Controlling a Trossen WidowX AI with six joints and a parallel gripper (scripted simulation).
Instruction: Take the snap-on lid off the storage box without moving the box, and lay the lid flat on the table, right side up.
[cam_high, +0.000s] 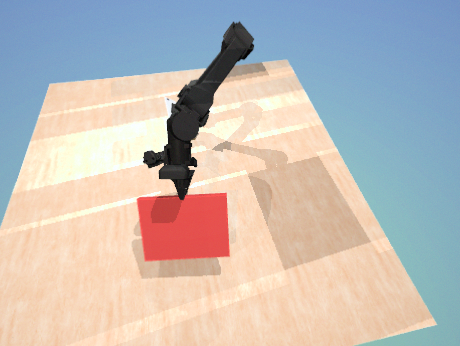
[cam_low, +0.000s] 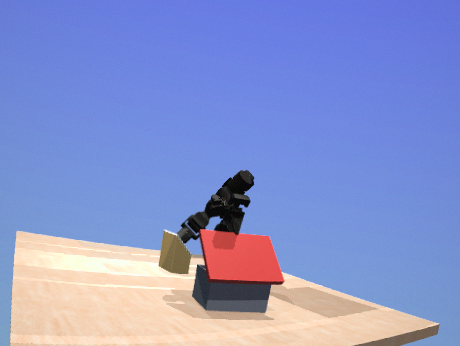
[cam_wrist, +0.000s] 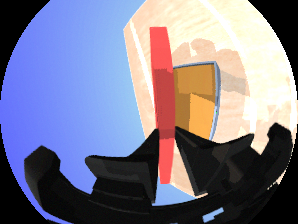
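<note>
My gripper tip is now 60 mm short of the red lid and 50 mm above it. From my gripper tip the other things lie so: blue-grey box 30 mm ahead, 160 mm below.
</note>
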